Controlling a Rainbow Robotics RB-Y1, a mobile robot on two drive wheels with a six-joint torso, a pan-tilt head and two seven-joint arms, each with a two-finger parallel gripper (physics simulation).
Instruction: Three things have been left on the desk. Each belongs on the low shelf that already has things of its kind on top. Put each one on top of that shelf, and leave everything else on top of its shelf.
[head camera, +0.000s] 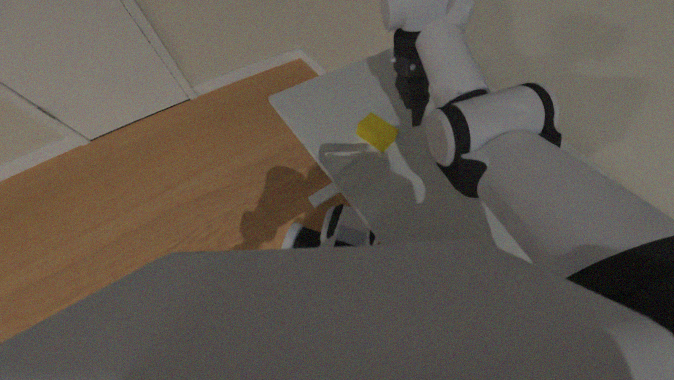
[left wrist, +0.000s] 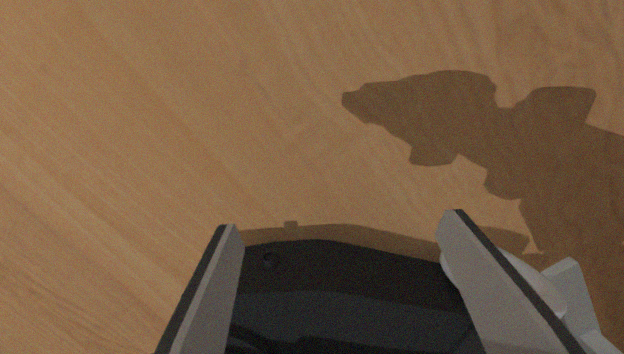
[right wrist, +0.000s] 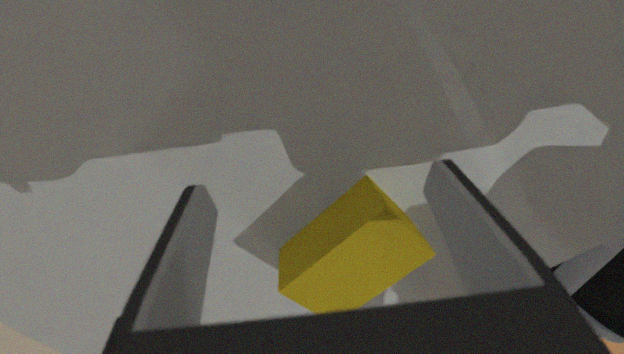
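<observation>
A yellow block lies on the grey-white desk top. In the right wrist view it shows below and between the two fingertips of my right gripper, turned at a slant to them. My right gripper is open, with nothing held. In the head camera the dark right gripper hangs at the upper right of the block, and its fingertips are hard to make out. My left gripper is open and empty above the wooden floor. No low shelf shows in these views.
The wooden floor lies at the left of the desk. A pale bar shows beside the desk's left edge. Walls with a white door stand behind. Arm shadows fall across the desk and floor. The grey body of the robot hides the lower part of the head view.
</observation>
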